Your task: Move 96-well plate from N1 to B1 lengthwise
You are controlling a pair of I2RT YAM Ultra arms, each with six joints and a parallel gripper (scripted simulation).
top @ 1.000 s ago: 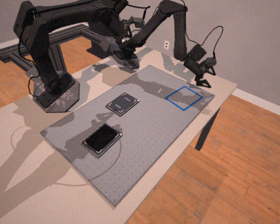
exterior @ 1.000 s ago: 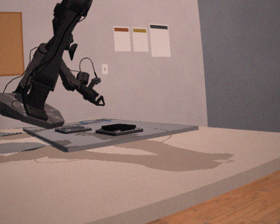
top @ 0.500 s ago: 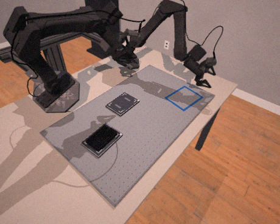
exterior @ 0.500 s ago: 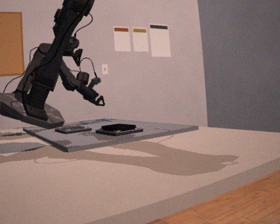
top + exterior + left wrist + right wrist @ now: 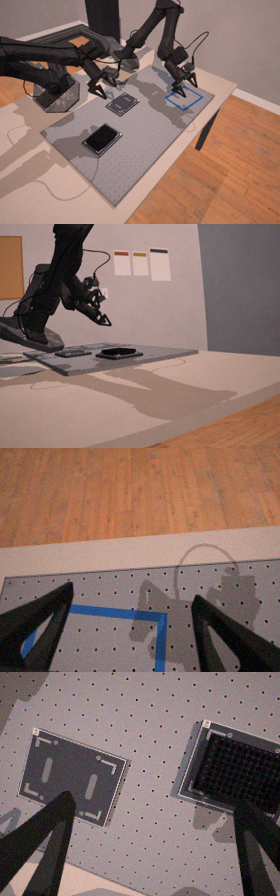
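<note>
Right now the black 96-well plate is 5 cm ahead of my right hand, 12 cm to the right of it and 18 cm below it. The rest, counted from my right hand: dark nest 5 cm ahead, 12 cm to the right, 20 cm below.
</note>
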